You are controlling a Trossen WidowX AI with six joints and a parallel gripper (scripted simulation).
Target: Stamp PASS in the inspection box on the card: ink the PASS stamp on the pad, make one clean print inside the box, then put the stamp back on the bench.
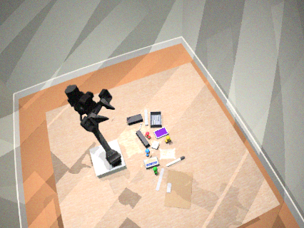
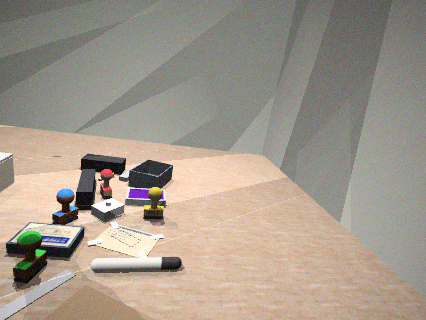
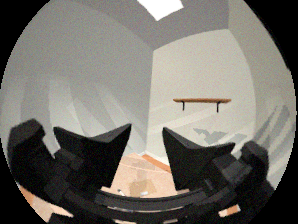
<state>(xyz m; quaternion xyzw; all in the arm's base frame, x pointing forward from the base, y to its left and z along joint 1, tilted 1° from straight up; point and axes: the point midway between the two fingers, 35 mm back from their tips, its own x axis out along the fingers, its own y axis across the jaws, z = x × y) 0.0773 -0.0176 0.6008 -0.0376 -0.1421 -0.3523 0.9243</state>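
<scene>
My gripper tip is 120 mm short of the green-knobbed stamp, 70 mm to the left of it and 660 mm above it. The rest, counted from my gripper tip: blue-and-white tin: 110 mm ahead, 660 mm below; then blue-knobbed stamp: 110 mm ahead, 70 mm to the left, 660 mm below; then red-knobbed stamp: 140 mm ahead, 190 mm to the left, 660 mm below.
</scene>
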